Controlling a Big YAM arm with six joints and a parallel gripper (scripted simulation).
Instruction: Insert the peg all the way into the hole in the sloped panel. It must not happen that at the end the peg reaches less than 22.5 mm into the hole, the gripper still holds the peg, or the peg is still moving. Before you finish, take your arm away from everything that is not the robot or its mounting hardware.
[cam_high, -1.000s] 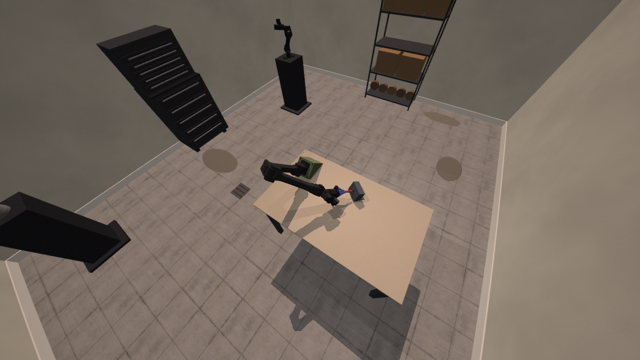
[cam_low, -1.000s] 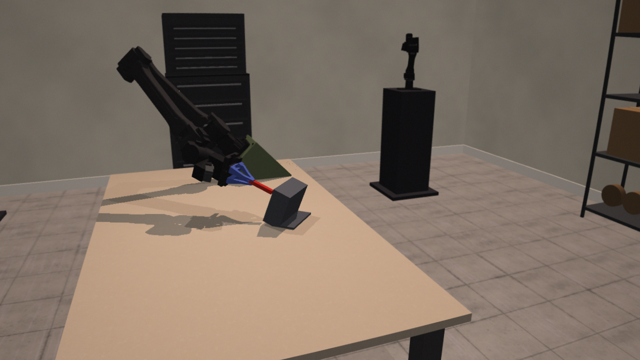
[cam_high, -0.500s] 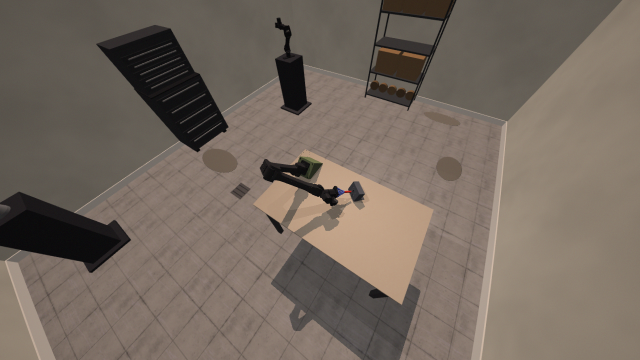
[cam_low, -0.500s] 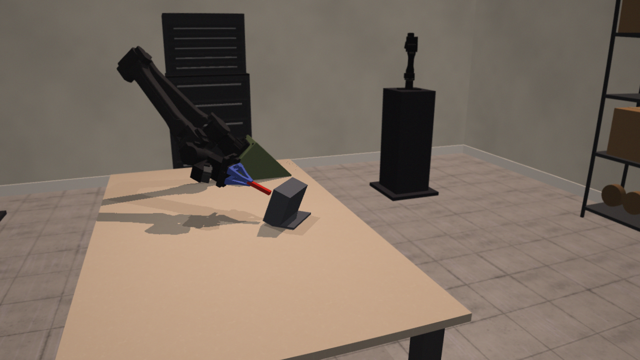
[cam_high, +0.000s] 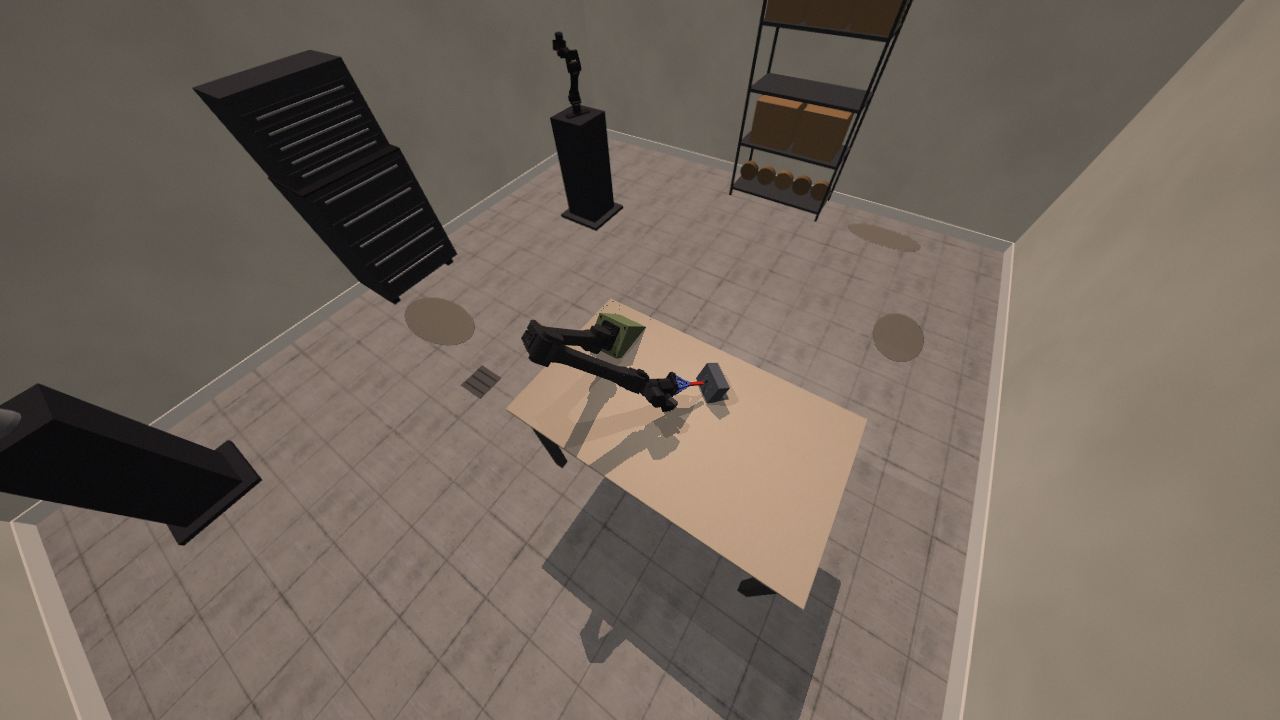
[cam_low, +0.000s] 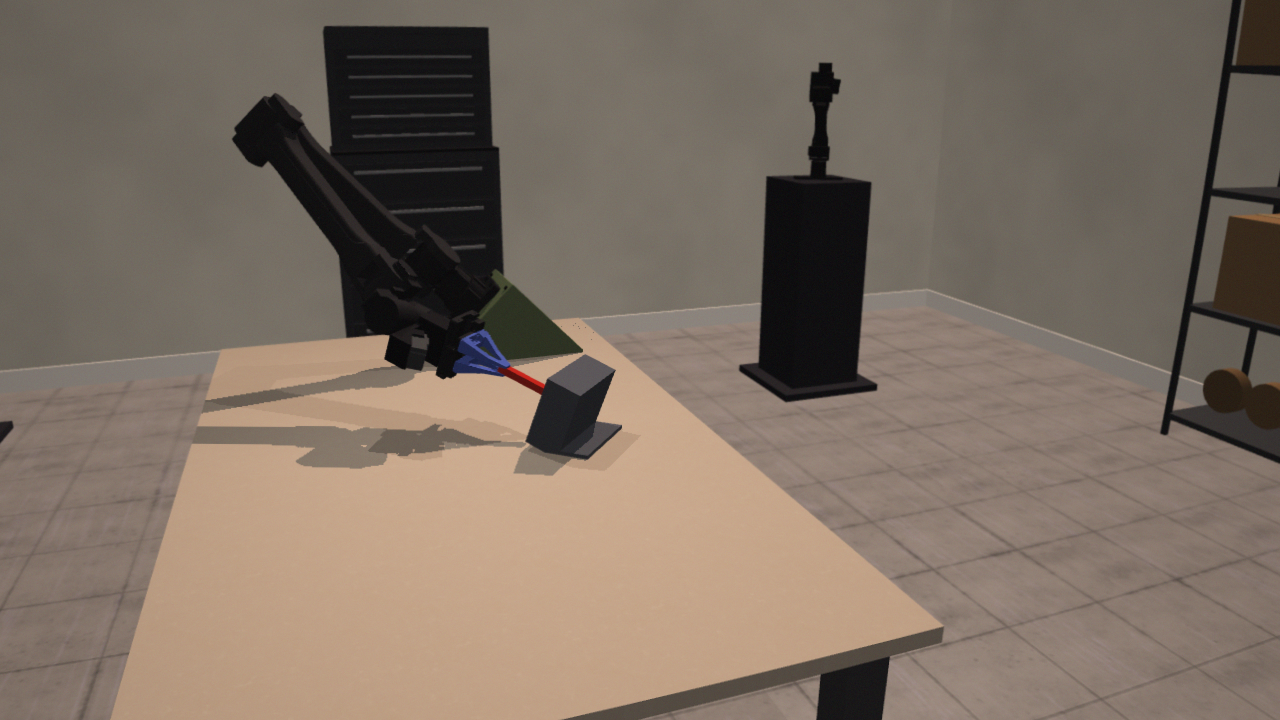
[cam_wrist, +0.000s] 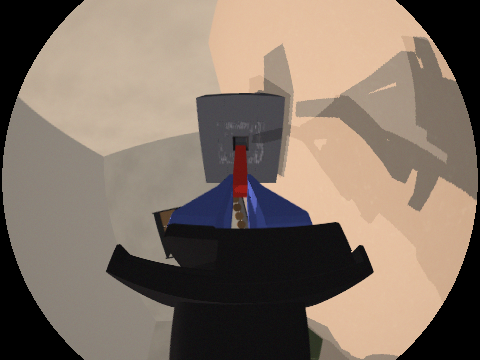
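Right now the flat base plate is 90 mm ahead of my hand, 110 mm to the left of it and 100 mm below it. Also, from my hand: red peg 20 mm ahead, 30 mm to the left, 10 mm below.
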